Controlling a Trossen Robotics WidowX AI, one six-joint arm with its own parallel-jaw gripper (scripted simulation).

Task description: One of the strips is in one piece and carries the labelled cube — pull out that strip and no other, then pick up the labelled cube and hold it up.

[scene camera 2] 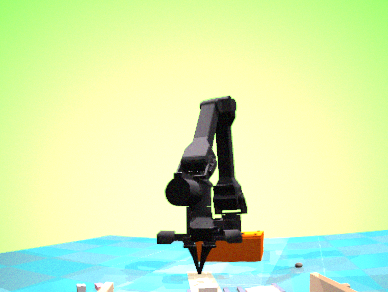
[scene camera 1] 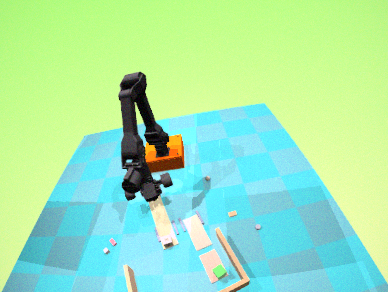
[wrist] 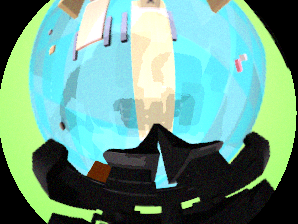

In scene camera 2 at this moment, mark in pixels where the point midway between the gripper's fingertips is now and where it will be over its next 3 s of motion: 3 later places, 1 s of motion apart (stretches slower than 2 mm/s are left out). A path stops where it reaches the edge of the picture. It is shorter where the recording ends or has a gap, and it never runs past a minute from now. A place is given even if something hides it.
My gripper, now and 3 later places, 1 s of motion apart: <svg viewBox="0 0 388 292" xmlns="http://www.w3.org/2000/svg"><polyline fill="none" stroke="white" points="199,274 202,260 204,264 207,283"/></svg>
